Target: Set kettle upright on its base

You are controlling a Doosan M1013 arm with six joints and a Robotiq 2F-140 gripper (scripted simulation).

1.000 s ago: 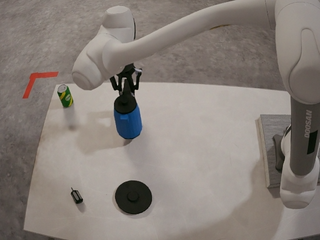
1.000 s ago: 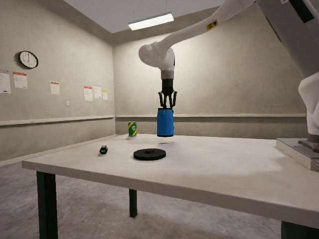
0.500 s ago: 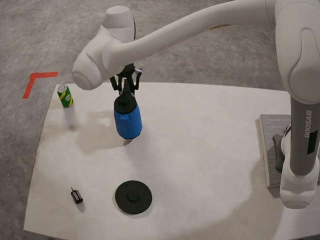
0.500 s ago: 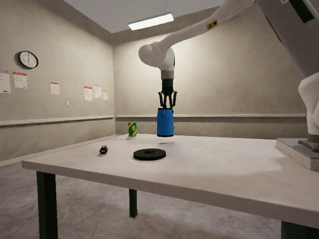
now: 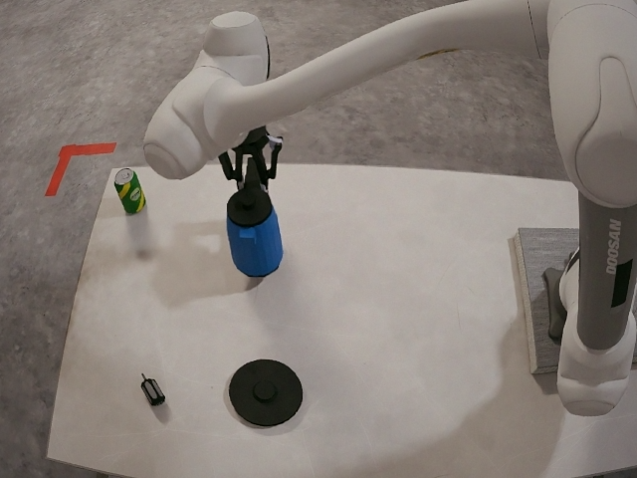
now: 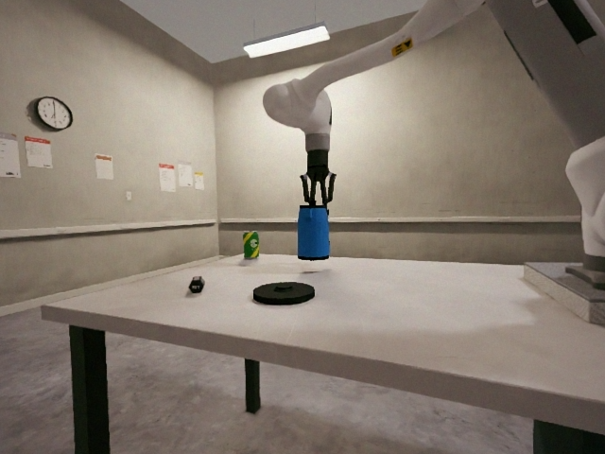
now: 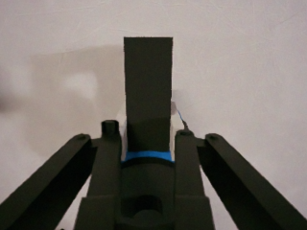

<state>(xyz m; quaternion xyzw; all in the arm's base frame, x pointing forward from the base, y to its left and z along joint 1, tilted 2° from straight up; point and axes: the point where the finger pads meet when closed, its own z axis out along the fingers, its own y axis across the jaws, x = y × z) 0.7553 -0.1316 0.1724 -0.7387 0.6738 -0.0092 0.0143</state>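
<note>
My hand is 60 mm above the blue kettle and 30 mm to the right of it. From my hand the other things lie so: green can 360 mm ahead, 130 mm below, 80 mm to the right; then round black base 360 mm to the left, 190 mm below, 60 mm behind.
</note>
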